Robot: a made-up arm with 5 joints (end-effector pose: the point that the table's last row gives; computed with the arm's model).
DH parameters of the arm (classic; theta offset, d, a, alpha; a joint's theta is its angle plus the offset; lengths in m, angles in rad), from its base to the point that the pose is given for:
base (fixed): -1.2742 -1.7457 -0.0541 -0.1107
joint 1: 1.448 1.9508 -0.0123 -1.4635
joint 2: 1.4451 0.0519 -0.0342 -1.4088
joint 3: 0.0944 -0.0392 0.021 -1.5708
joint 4: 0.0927 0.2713 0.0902 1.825
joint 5: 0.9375 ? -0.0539 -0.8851
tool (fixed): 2.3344 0.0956 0 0
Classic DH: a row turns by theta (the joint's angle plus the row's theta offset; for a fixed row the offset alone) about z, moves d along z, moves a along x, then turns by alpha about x.
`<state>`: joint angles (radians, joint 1 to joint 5).
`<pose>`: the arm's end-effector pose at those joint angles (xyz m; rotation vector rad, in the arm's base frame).
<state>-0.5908 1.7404 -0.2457 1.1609 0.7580</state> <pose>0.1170 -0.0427 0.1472 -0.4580 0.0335 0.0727</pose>
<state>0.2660 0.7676 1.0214 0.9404 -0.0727</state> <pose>0.4235 0.1101 0.3751 0.1090 -0.8787 1.6631</pose>
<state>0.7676 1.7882 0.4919 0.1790 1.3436</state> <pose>0.3393 0.0687 0.0809 -1.0209 0.7575 2.6297</pose>
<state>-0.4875 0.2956 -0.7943 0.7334 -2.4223</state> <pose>0.1905 -0.0334 -0.1112 -1.6231 1.7519 0.3970</pose>
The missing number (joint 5, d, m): -0.0903
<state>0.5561 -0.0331 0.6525 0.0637 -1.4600</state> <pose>0.3832 -0.1398 0.3579 1.4322 -1.0475 0.5533</pose>
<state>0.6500 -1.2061 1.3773 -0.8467 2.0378</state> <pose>0.1154 -0.1337 0.2081 -1.8475 0.4842 0.1743</pose>
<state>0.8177 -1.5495 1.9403 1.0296 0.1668</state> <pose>-0.0928 -0.0329 0.2907 -1.8270 -2.4021 0.4573</pose>
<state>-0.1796 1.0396 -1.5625 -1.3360 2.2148</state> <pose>-0.0114 0.2748 0.1668 0.9625 0.2643 1.5998</pose>
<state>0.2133 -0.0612 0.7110 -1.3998 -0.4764</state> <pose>0.2403 -0.1103 0.4048 -0.1502 0.0315 -0.1661</pose>
